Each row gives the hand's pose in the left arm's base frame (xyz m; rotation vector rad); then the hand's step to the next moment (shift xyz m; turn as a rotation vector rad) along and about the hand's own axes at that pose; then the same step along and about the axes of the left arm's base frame.
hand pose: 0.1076 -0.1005 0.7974 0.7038 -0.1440 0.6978
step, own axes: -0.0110 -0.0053 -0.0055 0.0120 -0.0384 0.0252
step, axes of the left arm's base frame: -0.0057 -0.0053 -0.0109 0.0362 -0.0307 0.0024
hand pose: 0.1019 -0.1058 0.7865 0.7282 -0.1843 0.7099
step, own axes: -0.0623 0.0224 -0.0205 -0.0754 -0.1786 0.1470
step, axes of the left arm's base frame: -0.0633 -0.0075 -0.0273 0.0717 -0.2318 -0.0177
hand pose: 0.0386 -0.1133 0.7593 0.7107 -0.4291 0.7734
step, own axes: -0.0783 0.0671 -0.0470 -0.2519 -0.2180 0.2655
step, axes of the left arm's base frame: -0.0969 0.0299 -0.0505 -0.0245 -0.4215 -0.0564
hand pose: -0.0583 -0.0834 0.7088 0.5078 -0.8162 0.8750
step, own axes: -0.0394 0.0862 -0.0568 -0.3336 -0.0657 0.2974
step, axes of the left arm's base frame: -0.0629 0.0684 -0.0597 -0.1948 -0.3970 -0.0922
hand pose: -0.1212 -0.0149 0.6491 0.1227 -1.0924 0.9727
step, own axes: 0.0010 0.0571 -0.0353 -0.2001 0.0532 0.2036
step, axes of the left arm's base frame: -0.0163 0.0534 -0.0373 -0.2005 -0.1958 -0.0760
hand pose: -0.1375 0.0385 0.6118 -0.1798 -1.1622 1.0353
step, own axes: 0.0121 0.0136 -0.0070 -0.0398 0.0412 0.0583
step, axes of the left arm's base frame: -0.0019 0.0191 -0.0032 -0.0721 -0.0287 -0.0258
